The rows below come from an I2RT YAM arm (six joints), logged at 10 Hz.
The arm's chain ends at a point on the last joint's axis. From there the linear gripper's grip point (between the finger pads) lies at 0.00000 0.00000 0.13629 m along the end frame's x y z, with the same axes.
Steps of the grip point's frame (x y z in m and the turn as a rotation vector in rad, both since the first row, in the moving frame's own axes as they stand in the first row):
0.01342 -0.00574 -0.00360 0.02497 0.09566 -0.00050
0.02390 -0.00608 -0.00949 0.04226 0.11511 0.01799
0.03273 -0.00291 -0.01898 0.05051 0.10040 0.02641
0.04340 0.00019 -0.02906 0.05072 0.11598 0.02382
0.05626 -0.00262 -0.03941 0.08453 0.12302 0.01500
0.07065 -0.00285 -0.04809 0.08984 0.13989 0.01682
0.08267 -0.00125 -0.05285 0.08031 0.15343 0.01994
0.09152 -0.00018 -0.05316 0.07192 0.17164 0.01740
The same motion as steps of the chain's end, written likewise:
0.00040 -0.00234 -0.00293 0.02497 0.09566 -0.00050
0.00820 -0.00048 -0.00847 0.04226 0.11511 0.01799
0.01899 0.00378 -0.01812 0.05051 0.10040 0.02641
0.02755 0.00690 -0.02797 0.05072 0.11598 0.02382
0.03947 0.00873 -0.03789 0.08453 0.12302 0.01500
0.05157 0.00918 -0.04621 0.08984 0.13989 0.01682
0.06176 0.00943 -0.05081 0.08031 0.15343 0.01994
0.06818 0.00936 -0.05081 0.07192 0.17164 0.01740

